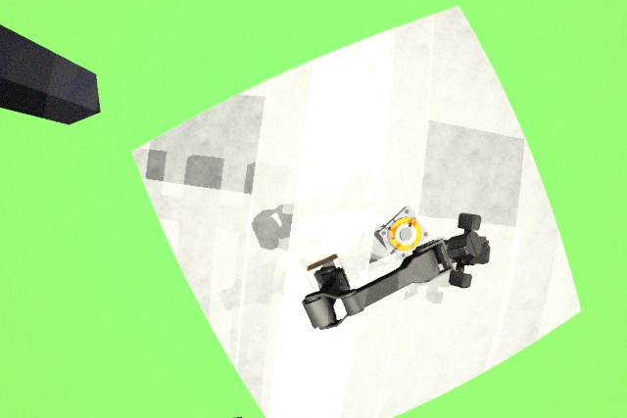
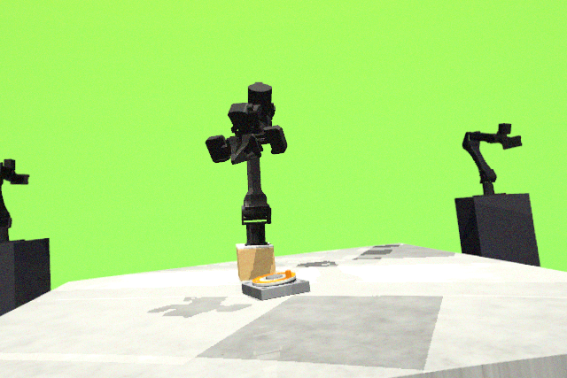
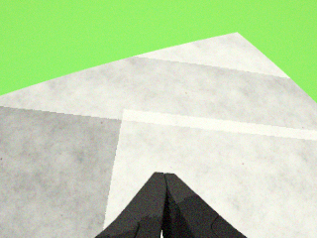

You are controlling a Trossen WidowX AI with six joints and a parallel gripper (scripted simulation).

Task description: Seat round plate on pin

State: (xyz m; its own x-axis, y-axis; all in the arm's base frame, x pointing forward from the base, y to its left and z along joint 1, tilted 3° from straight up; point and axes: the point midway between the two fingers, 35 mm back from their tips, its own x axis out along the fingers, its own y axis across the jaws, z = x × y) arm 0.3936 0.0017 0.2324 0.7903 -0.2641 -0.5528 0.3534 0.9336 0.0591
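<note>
Now: the base 28 cm below my gripper tip, 15 cm behind it and 6 cm to the left of it.
</note>
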